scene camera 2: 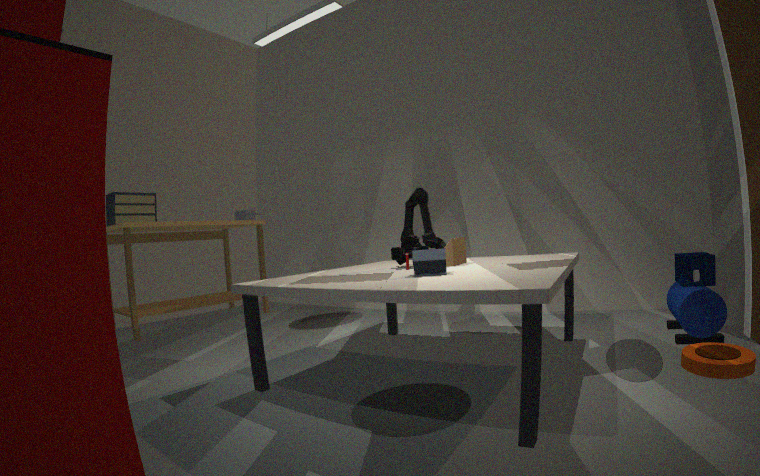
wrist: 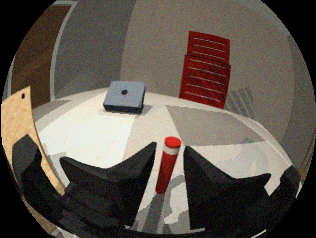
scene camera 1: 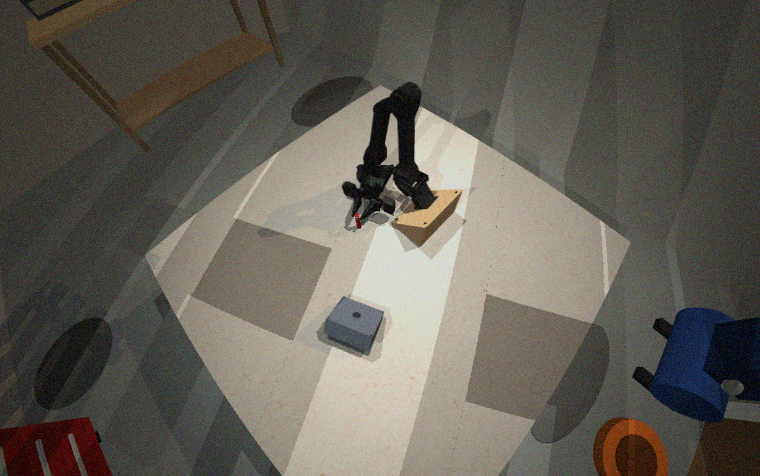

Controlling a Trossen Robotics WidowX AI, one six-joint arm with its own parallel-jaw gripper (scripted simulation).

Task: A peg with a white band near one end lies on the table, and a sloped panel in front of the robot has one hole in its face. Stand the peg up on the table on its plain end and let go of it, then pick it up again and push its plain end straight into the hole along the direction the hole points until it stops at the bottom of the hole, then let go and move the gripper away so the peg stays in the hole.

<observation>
In view: my gripper (scene camera 1: 356, 218), a red peg (wrist: 171, 147) and a sloped grey panel (scene camera 1: 341, 325).
My gripper also shows in the wrist view (wrist: 170, 148). The sloped grey panel is seen too in the wrist view (wrist: 133, 101).
</observation>
